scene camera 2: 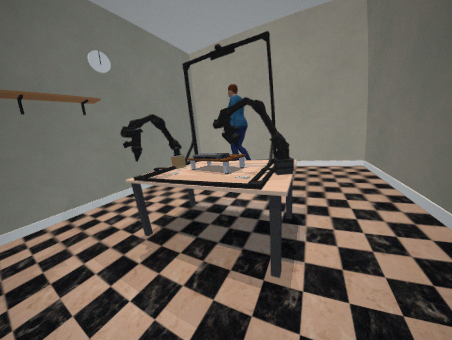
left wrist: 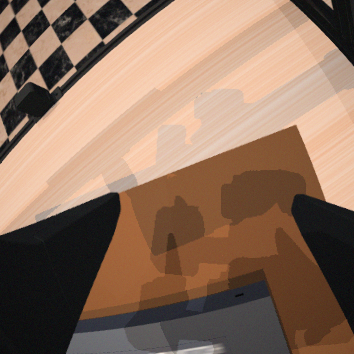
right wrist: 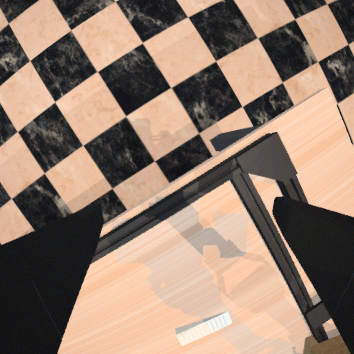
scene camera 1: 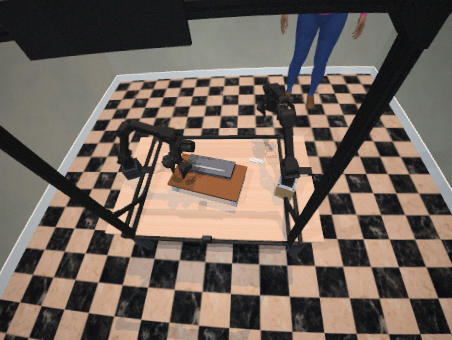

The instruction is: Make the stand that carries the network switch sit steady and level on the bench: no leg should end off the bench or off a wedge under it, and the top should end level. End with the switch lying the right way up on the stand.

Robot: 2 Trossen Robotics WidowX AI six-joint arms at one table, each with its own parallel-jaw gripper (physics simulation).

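Frame: origin at the left arm's base, x right, y ahead, z up, level; centimetres.
Where they show: left gripper, between the fingertips: (scene camera 2: 234, 145) (left wrist: 207, 201) (scene camera 1: 178, 175); right gripper, between the fingertips: (scene camera 2: 136, 160) (right wrist: 189, 209) (scene camera 1: 271, 118); left arm's base, origin of its link: (scene camera 2: 283, 158) (scene camera 1: 129, 165); right arm's base, origin of its link: (scene camera 2: 177, 155) (scene camera 1: 288, 181).
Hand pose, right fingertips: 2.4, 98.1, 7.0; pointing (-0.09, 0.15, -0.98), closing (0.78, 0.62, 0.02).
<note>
Things, the pixels of their top centre, and the offset from my right fingertips, as dx, dy, dz. Level surfaces: height alone.
- grey switch, centre of its top: (scene camera 1: 209, 164) (scene camera 2: 210, 154) +20.0, -48.9, -2.9
- white wedge, centre of its top: (right wrist: 204, 331) (scene camera 1: 256, 159) (scene camera 2: 174, 172) +18.7, -17.8, -14.5
- bench, height of its surface: dz -15.7
The brown stand (scene camera 1: 215, 193) (left wrist: 275, 155) is on pale legs on the bench; its top also shows in scene camera 2 (scene camera 2: 235, 158). Its exact tilt is hard to tell. The grey switch (scene camera 1: 215, 167) (scene camera 2: 211, 156) (left wrist: 235, 320) lies flat on it, nearer its far edge in scene camera 1. One white wedge (scene camera 1: 256, 160) (scene camera 2: 175, 173) (right wrist: 204, 328) and another wedge (scene camera 2: 242, 177) lie loose on the bench. My left gripper (scene camera 1: 178, 169) (scene camera 2: 231, 142) (left wrist: 207, 201) is open above the stand's left part in scene camera 1. My right gripper (scene camera 1: 262, 108) (scene camera 2: 137, 156) (right wrist: 189, 209) is open, raised away from the stand.
A tan block (scene camera 1: 285, 190) (scene camera 2: 178, 161) is by the right arm's base. Black frame rails (scene camera 1: 215, 242) (right wrist: 267, 235) border the bench (scene camera 1: 180, 225), with upright posts (scene camera 2: 190, 110) at one side. A person (scene camera 1: 320, 42) (scene camera 2: 239, 112) stands beyond the bench.
</note>
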